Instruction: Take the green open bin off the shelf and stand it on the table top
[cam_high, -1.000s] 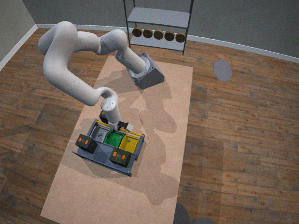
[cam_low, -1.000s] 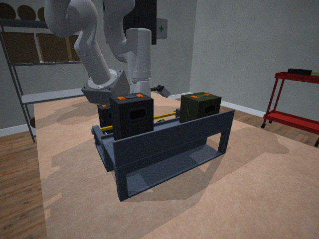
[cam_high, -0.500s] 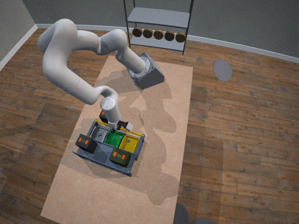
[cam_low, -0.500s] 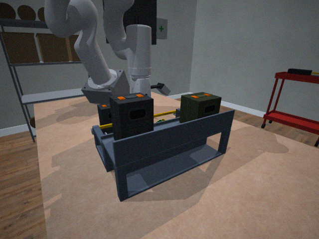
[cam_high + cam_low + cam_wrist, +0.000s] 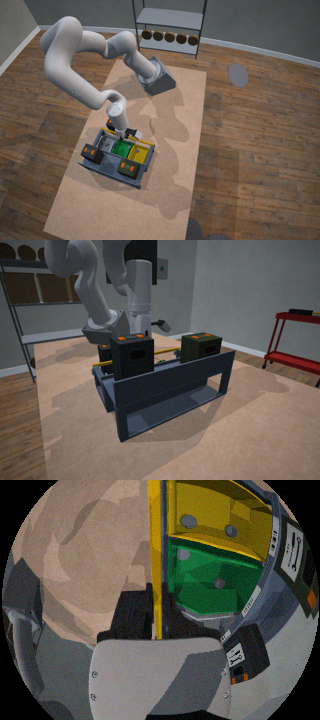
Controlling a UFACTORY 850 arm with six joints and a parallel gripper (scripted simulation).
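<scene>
Now: hand 10 cm short of the green bin, 6 cm above it and 3 cm to the left of it. Round my hand: yellow bin (13 cm ahead, 8 cm to the left, 6 cm below); thin yellow bar (2 cm below).
</scene>
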